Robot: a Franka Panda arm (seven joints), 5 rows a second.
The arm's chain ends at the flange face. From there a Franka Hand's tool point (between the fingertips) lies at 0.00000 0.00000 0.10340 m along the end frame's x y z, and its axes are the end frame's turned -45 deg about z.
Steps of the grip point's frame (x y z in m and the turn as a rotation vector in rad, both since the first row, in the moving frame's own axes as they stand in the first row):
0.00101, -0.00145, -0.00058, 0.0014, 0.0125, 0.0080
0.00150, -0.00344, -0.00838, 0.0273, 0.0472, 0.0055
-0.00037, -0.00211, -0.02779, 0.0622, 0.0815, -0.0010
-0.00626, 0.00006, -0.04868, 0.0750, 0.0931, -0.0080
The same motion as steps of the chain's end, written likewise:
-0.00113, -0.00073, -0.00057, 0.0098, 0.0078, 0.0080
-0.00284, 0.00195, -0.00823, 0.0527, 0.0141, 0.0055
-0.00316, 0.00926, -0.02725, 0.1016, 0.0136, -0.0010
-0.00566, 0.01674, -0.04794, 0.1189, 0.0128, -0.0080

